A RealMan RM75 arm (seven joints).
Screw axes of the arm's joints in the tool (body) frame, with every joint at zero. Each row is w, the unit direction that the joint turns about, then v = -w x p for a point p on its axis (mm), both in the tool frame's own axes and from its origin. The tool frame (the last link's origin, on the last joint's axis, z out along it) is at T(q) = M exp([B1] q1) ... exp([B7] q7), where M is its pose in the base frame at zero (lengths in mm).
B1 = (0, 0, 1, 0, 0, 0)
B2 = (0, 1, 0, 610, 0, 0)
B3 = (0, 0, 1, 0, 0, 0)
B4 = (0, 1, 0, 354, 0, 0)
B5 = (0, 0, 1, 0, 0, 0)
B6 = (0, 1, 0, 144, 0, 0)
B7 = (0, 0, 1, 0, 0, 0)
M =
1 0 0 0
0 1 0 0
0 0 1 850.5
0 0 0 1
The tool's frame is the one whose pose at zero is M.
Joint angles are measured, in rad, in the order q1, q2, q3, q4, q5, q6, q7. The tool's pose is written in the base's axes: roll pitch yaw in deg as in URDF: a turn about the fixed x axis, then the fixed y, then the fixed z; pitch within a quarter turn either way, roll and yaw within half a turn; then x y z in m. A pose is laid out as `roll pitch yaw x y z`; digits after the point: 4 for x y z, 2 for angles.
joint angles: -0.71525, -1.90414, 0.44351, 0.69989, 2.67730, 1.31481, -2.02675
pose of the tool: -151.16 -14.81 54.44 -0.3271 0.3949 0.0977
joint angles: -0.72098, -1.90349, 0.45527, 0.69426, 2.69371, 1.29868, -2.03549
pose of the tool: -150.23 -13.88 54.50 -0.3277 0.3967 0.0969
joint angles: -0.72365, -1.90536, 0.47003, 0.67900, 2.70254, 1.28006, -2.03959
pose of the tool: -149.88 -12.95 54.69 -0.3291 0.3972 0.0925
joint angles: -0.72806, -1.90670, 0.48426, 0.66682, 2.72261, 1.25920, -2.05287
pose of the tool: -149.05 -11.85 55.20 -0.3311 0.3979 0.0894
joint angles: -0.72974, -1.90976, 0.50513, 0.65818, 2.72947, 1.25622, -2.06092
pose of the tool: -149.27 -10.53 55.45 -0.3309 0.3970 0.0845
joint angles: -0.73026, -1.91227, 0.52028, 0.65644, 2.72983, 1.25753, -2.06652
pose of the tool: -149.51 -9.79 55.50 -0.3300 0.3966 0.0816
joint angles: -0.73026, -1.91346, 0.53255, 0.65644, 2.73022, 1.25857, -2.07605
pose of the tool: -149.61 -9.36 55.75 -0.3294 0.3963 0.0800
